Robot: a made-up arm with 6 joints. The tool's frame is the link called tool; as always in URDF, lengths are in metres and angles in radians. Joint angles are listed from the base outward. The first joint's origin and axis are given. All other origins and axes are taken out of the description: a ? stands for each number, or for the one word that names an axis. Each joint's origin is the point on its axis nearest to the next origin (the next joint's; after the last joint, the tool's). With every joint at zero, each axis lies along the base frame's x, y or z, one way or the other. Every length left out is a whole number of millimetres.
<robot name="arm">
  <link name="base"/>
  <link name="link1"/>
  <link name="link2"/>
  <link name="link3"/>
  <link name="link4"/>
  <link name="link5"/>
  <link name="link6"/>
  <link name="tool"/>
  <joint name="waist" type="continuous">
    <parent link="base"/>
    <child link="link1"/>
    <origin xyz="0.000 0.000 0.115"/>
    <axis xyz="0 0 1"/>
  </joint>
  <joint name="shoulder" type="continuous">
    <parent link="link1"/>
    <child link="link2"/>
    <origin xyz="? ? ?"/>
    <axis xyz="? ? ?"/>
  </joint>
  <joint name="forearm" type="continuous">
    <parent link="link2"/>
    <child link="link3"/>
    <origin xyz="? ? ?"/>
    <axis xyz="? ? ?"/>
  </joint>
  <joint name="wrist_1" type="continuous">
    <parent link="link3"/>
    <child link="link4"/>
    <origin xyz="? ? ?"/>
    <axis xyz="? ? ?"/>
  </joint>
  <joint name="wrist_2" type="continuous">
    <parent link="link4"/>
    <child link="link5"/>
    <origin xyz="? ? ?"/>
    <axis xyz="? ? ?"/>
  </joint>
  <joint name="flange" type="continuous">
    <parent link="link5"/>
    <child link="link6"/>
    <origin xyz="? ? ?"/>
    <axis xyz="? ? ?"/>
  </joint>
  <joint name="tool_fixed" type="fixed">
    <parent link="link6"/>
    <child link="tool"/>
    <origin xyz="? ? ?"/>
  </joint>
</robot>
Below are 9 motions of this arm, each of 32 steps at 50 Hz.
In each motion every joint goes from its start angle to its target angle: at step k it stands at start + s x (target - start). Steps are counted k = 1, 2, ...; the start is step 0. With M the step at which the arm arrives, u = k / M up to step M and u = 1 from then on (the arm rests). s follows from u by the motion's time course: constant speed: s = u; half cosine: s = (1 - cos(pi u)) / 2; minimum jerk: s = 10 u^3 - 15 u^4 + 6 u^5.
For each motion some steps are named. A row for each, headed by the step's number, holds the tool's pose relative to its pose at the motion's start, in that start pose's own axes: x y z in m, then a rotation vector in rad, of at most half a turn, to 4 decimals.
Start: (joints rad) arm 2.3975 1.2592 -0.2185 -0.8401 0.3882 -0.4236
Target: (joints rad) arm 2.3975 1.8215 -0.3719 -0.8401 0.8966 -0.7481
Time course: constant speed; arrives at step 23
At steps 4, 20, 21, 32:
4: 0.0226 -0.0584 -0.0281 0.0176 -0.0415 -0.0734
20: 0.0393 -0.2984 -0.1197 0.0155 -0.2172 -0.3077
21: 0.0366 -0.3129 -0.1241 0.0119 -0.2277 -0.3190
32: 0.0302 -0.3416 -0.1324 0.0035 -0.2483 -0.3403

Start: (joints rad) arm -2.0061 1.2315 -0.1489 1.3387 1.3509 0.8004
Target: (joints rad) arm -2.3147 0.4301 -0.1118 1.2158 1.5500 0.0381
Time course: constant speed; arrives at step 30
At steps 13, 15, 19, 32:
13: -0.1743 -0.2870 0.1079 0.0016 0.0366 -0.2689
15: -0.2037 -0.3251 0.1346 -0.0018 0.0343 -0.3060
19: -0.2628 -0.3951 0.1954 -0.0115 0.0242 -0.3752
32: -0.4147 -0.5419 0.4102 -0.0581 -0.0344 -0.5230

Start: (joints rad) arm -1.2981 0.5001 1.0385 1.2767 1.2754 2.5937
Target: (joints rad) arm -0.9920 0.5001 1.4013 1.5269 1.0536 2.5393
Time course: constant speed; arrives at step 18
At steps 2, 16, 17, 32:
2: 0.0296 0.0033 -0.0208 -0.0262 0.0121 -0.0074
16: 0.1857 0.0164 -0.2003 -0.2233 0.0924 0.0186
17: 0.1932 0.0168 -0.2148 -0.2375 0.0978 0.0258
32: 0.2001 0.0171 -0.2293 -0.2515 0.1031 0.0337

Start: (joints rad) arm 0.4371 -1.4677 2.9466 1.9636 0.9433 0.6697
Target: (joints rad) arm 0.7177 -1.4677 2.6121 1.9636 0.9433 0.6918
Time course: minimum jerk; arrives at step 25
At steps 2, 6, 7, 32:
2: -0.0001 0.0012 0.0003 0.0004 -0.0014 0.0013
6: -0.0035 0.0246 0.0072 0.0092 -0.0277 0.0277
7: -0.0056 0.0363 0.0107 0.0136 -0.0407 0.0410
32: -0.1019 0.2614 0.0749 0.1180 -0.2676 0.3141

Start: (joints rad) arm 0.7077 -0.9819 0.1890 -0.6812 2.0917 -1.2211
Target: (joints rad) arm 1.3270 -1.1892 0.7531 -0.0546 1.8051 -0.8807
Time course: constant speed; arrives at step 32
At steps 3, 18, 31, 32:
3: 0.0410 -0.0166 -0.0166 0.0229 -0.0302 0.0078
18: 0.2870 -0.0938 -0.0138 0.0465 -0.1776 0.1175
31: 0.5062 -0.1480 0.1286 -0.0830 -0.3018 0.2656
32: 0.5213 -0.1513 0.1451 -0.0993 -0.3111 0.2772

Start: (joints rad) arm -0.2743 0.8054 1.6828 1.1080 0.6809 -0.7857
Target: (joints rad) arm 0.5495 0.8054 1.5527 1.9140 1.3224 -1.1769
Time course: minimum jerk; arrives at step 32
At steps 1, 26, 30, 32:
1: 0.0001 0.0002 0.0000 0.0001 -0.0001 0.0003
26: 0.2888 0.5297 0.2983 0.3650 -0.4363 1.0755
30: 0.2943 0.5523 0.3247 0.3726 -0.4548 1.1327
32: 0.2945 0.5534 0.3260 0.3729 -0.4557 1.1355

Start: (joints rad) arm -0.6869 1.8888 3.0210 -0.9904 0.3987 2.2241
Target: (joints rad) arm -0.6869 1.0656 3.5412 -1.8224 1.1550 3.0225
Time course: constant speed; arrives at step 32
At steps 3, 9, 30, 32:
3: 0.0709 -0.0400 0.0518 0.0414 0.0362 -0.1461
9: 0.1931 -0.1440 0.1577 0.1468 0.1283 -0.3998
30: 0.3377 -0.6693 0.4846 0.7067 0.4269 -0.7800
32: 0.3256 -0.7224 0.5073 0.7636 0.4340 -0.7746

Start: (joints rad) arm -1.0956 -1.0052 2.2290 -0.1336 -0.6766 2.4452
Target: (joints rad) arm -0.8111 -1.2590 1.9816 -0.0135 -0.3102 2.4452
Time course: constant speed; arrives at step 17
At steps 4, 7, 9, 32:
4: -0.0242 0.0254 -0.0759 0.0113 0.1206 -0.0048
7: -0.0467 0.0461 -0.1317 0.0156 0.2105 -0.0070
9: -0.0638 0.0605 -0.1682 0.0166 0.2701 -0.0077
32: -0.1483 0.1223 -0.3069 0.0047 0.5048 -0.0050

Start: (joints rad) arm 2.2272 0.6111 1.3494 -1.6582 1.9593 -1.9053
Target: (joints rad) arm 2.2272 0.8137 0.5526 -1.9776 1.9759 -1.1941
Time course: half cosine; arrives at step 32
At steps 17, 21, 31, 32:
17: 0.0579 0.2511 0.2548 -0.9552 0.0650 0.0992
21: 0.0863 0.3529 0.3074 -1.2742 0.0857 0.1632
31: 0.1298 0.5002 0.3494 -1.7126 0.1096 0.2844
32: 0.1302 0.5016 0.3496 -1.7166 0.1098 0.2857

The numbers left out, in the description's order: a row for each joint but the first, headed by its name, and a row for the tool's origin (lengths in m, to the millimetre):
shoulder: xyz 0.000 0.000 0.000, axis 0 1 0
forearm: xyz 0.000 0.000 0.638, axis 0 -1 0
wrist_1: xyz 0.545 0.000 0.000, axis -1 0 0
wrist_2: xyz 0.000 -0.190 0.000, axis 0 -1 0
flange: xyz 0.000 0.000 0.000, axis -1 0 0
tool: xyz 0.000 0.000 0.000

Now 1 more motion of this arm.
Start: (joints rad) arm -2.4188 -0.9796 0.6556 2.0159 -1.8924 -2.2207
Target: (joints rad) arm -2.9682 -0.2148 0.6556 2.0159 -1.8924 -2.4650
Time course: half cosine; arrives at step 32
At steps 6, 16, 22, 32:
6: -0.0668 -0.0109 -0.0497 -0.0194 -0.0312 0.0610
16: -0.3135 -0.1419 -0.3328 -0.1324 -0.1963 0.3430
22: -0.3809 -0.2827 -0.5390 -0.2248 -0.3158 0.5102
32: -0.3710 -0.4121 -0.6983 -0.3085 -0.4161 0.6293

